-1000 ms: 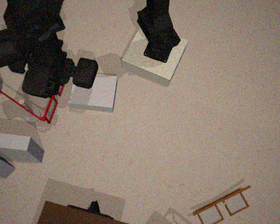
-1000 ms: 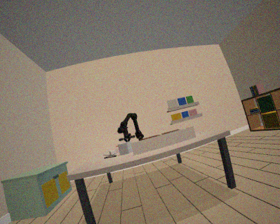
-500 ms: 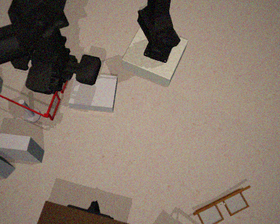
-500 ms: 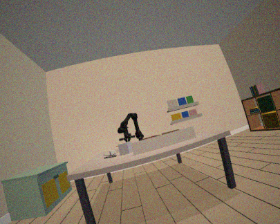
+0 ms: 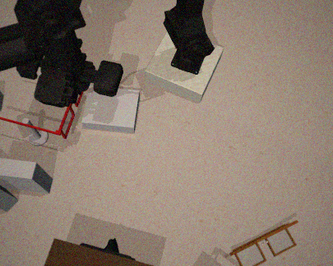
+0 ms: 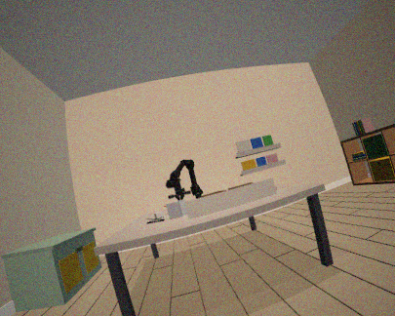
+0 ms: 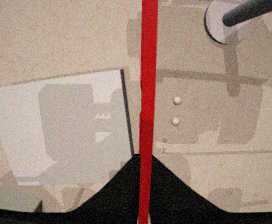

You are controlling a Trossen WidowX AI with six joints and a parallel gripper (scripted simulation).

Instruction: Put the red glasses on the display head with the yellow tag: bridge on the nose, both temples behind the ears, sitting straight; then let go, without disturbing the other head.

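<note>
My gripper tip is 100 mm short of the small peg, 60 mm to the left of it and 40 mm above it.
</note>
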